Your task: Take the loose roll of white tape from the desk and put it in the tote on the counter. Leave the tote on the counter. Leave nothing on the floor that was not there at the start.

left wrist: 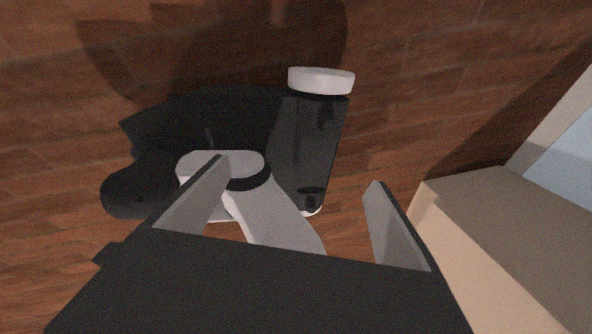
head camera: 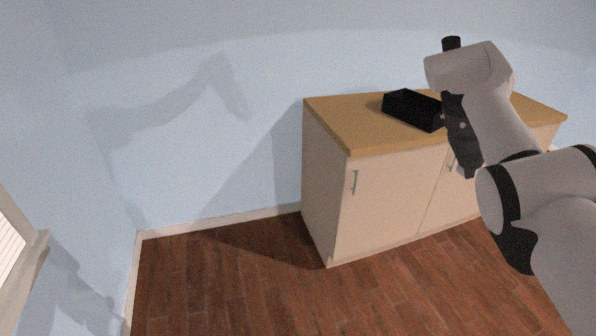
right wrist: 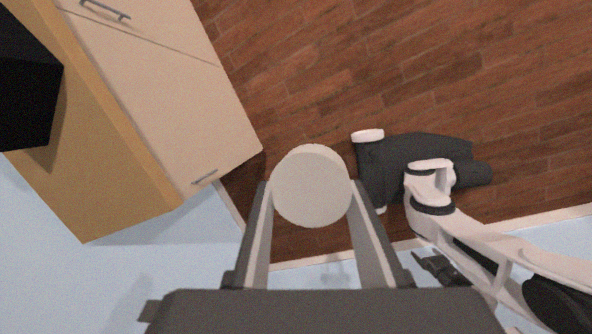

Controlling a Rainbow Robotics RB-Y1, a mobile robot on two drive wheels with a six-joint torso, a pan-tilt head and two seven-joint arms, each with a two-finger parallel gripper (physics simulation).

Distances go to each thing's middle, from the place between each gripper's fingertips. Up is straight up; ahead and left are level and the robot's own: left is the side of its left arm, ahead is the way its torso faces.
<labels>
Right now the white tape roll point(right wrist: 310, 187) is right at my right hand. From my right hand the other things lie so: black tote point(head camera: 421, 111) 77 cm ahead, 28 cm to the right, 18 cm below.
The white tape roll lies 69 cm to the right of my left hand, 60 cm above it and 38 cm ahead of it.
</labels>
